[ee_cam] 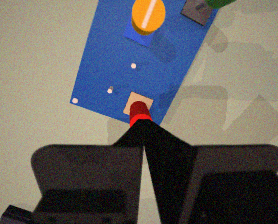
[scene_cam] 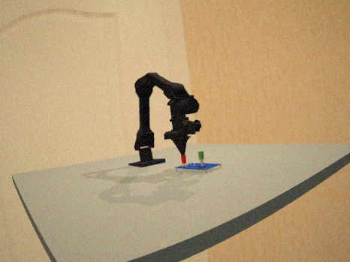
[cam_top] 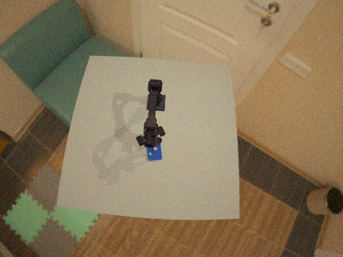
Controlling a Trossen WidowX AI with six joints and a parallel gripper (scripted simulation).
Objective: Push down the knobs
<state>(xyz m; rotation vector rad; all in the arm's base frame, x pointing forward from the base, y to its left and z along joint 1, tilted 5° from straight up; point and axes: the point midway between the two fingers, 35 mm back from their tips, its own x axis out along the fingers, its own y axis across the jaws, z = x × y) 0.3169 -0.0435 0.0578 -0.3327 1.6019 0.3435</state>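
Now: gripper tip 2 cm above the red knob. Also, from my gripper tip: orange knob (6 cm ahead, 3 cm to the left).
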